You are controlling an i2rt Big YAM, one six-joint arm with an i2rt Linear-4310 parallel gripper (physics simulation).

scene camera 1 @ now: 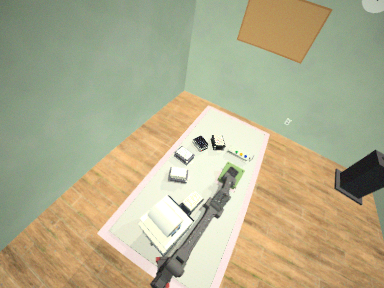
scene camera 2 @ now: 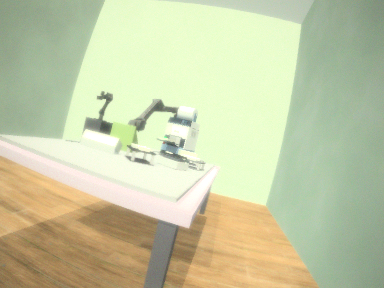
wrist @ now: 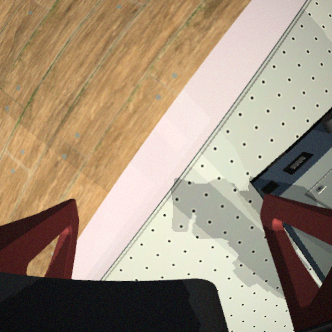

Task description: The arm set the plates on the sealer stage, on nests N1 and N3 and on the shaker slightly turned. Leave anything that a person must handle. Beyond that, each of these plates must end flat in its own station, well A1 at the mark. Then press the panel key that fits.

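Observation:
My gripper [scene camera 1: 162,273] [wrist: 172,208] is open and empty, over the near end of the table beside the sealer; scene camera 2 does not show its fingers. The white sealer [scene camera 1: 166,223] [scene camera 2: 191,134] has a pale plate [scene camera 1: 192,201] on its stage. Two white-topped plates [scene camera 1: 178,173] [scene camera 1: 184,154] sit on separate stations along the left side. A dark station or plate [scene camera 1: 200,143] and a light-topped plate on a black base [scene camera 1: 218,141] stand farther back. The key panel [scene camera 1: 240,154] shows green, yellow and blue keys. Labels, A1 marks and exact seating are too small to tell.
My arm [scene camera 1: 197,240] stretches from its green base plate [scene camera 1: 238,172] along the right of the sealer. In the wrist view, the sealer's blue-grey edge [wrist: 297,160] is near the right finger, and the pink table edge [wrist: 165,145] runs diagonally between the fingers.

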